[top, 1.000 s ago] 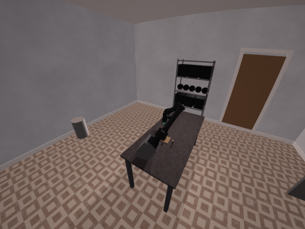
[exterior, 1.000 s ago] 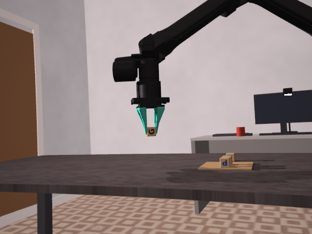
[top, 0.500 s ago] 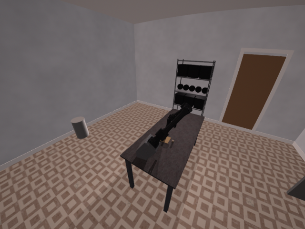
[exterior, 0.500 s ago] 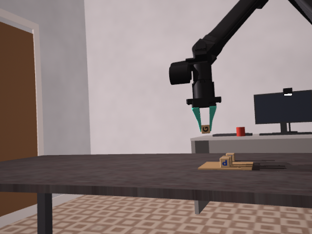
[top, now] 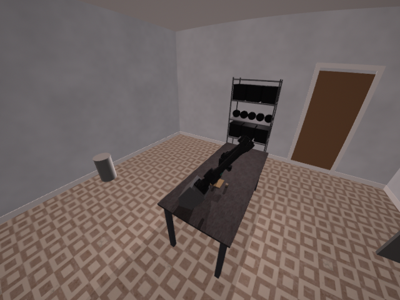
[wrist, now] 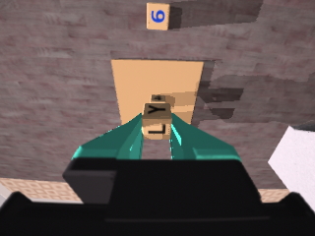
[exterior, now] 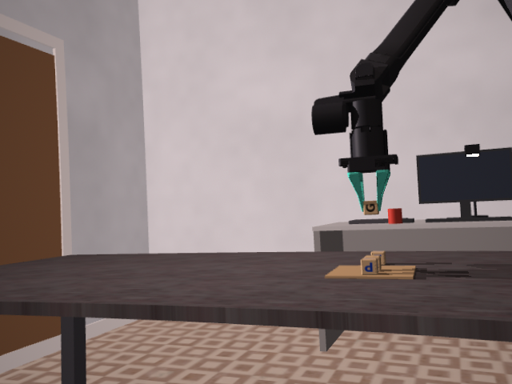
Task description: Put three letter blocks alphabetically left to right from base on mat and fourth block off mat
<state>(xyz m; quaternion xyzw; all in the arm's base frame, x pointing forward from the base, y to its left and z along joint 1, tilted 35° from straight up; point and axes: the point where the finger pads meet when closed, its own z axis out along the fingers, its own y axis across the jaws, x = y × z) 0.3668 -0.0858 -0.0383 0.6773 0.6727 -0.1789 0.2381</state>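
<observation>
My hand is 4 cm to the right of the mat and 11 cm above it. Also, from my hand: block: 9 cm to the right, 10 cm below.
</observation>
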